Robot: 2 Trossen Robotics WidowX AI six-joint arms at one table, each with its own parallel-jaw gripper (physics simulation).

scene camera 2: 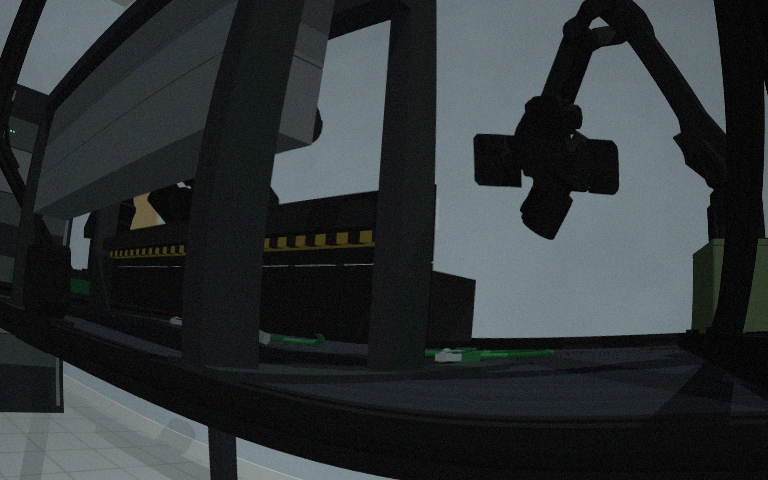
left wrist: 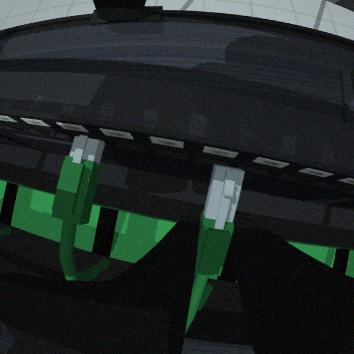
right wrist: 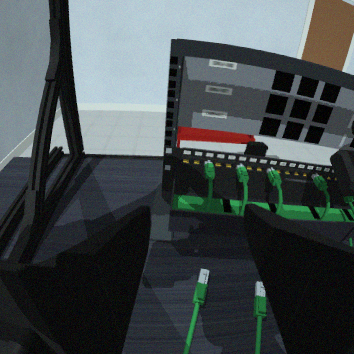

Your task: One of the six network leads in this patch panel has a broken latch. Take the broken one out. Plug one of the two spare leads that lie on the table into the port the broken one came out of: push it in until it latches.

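Frame: origin at the left arm's base, x ahead, y left, z up, level; centimetres.
Seen in the pictures: left gripper, fingertip midpoint: point(left wrist: 212, 218); right gripper, fingertip midpoint: point(scene camera 2: 522, 161) point(right wrist: 197, 213).
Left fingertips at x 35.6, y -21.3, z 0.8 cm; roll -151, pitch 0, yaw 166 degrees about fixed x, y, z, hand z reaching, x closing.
Pixels of each thing's top centre, then the offset from my left fingertips to it.
- green lead, middle of its top: point(left wrist: 221, 230) dx +0.0, dy +0.3, dz +2.0 cm
- Grey equipment, middle of its top: point(scene camera 2: 209, 60) point(right wrist: 332, 68) dx +6.0, dy -8.0, dz +19.0 cm
My left gripper point(left wrist: 212, 218) is shut on a green lead point(left wrist: 216, 250) by its boot; its clear plug points at the patch panel point(left wrist: 170, 120) point(right wrist: 257, 189), just below the row of pale port labels. Whether its tip touches a port is hard to tell. Another lead point(left wrist: 77, 187) is plugged in to its left in the left wrist view. Several plugged leads, such as one lead point(right wrist: 209, 171), show in the right wrist view. My right gripper point(scene camera 2: 549, 164) point(right wrist: 197, 213) is partly open and empty above the table. Two spare leads, one point(right wrist: 200, 292) and another point(right wrist: 260, 302), lie on the table.
A green strip point(right wrist: 197, 203) runs below the ports. Grey equipment point(right wrist: 240, 100) stands above the panel. A dark frame point(right wrist: 42, 125) stands at the left in the right wrist view. Dark posts point(scene camera 2: 232, 198) point(scene camera 2: 402, 198) block part of the scene view.
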